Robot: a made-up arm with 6 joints.
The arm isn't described. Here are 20 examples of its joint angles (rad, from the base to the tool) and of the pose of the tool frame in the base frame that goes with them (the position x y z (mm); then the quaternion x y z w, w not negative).
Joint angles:
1: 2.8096 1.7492 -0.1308 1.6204 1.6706 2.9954
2: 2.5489 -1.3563 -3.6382 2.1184 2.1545 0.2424
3: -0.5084 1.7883 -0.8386 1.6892 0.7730 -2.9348
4: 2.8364 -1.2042 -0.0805 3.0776 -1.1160 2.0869
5: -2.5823 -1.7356 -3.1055 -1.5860 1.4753 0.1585
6: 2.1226 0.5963 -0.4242 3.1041 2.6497 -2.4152
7: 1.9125 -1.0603 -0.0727 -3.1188 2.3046 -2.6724
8: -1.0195 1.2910 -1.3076 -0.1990 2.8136 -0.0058
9: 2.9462 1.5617 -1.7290 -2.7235 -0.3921 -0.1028
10: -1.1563 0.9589 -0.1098 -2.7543 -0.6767 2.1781
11: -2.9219 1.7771 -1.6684 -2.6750 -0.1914 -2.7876
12: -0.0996 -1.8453 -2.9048 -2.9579 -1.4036 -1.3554
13: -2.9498 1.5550 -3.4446 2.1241 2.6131 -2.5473
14: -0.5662 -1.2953 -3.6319 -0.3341 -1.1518 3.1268
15: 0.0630 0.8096 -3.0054 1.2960 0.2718 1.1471
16: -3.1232 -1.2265 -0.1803 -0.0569 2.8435 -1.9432
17: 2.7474 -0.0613 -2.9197 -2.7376 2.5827 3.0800
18: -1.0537 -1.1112 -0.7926 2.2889 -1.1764 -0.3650
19: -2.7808 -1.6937 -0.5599 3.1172 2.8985 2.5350
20: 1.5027 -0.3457 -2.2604 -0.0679 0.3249 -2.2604
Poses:
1: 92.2 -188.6 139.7 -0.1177 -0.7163 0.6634 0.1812
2: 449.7 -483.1 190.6 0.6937 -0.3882 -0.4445 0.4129
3: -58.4 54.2 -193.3 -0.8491 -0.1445 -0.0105 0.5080
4: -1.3 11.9 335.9 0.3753 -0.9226 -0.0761 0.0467
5: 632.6 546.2 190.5 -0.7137 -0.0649 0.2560 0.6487
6: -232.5 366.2 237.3 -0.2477 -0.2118 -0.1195 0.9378
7: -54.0 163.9 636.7 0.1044 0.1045 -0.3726 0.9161
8: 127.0 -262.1 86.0 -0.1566 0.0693 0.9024 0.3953
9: -368.3 9.6 -191.6 0.9618 -0.2442 0.1000 0.0730
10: 41.3 66.6 257.4 -0.6876 0.2591 0.3460 0.5834
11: -214.6 -109.1 -282.5 0.2950 0.9443 0.0320 0.1422
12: -631.6 91.5 358.2 -0.0142 -0.1362 -0.6543 0.7437
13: -544.4 -247.2 533.0 0.5562 0.4474 0.4192 0.5610
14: -460.8 359.1 176.1 -0.2172 -0.9580 -0.1802 0.0510
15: 668.1 -22.7 918.4 -0.2876 0.4062 -0.2139 0.8405
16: 38.0 8.9 404.7 -0.6170 0.4312 -0.5260 0.3959
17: 154.4 6.1 1024.3 -0.0422 0.9369 -0.0393 0.3449
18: -90.3 -99.2 622.8 -0.2753 -0.8053 0.5246 0.0235
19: 263.0 95.6 695.4 -0.3824 0.7528 -0.0619 0.5323
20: 2.7 97.4 1211.7 -0.1308 0.3958 0.8315 0.3673
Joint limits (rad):
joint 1: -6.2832..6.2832
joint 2: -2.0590..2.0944
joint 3: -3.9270..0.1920
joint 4: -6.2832..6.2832
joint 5: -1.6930..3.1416
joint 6: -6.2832..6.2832
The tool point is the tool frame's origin. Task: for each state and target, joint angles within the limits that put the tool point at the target. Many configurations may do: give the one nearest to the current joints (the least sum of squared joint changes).
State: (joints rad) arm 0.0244 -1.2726 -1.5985 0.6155 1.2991 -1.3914
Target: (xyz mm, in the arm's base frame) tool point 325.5 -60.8 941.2
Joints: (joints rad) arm -0.3031 -0.5501 -1.5401 0.5655 1.0931 -1.3914
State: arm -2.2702 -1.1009 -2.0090 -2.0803 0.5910 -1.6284
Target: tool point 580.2 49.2 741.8
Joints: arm -2.9071 -1.9113 -1.6381 -2.1223 0.0442 -1.6284
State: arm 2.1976 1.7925 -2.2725 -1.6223 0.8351 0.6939
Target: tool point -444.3 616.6 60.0
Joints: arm 2.2778 1.1674 -1.8940 -1.5383 1.0295 0.6939
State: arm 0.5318 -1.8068 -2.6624 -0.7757 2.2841 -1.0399
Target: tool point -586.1 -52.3 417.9
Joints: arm -0.0447 -1.9489 -2.3596 -0.5491 2.7793 -1.0399
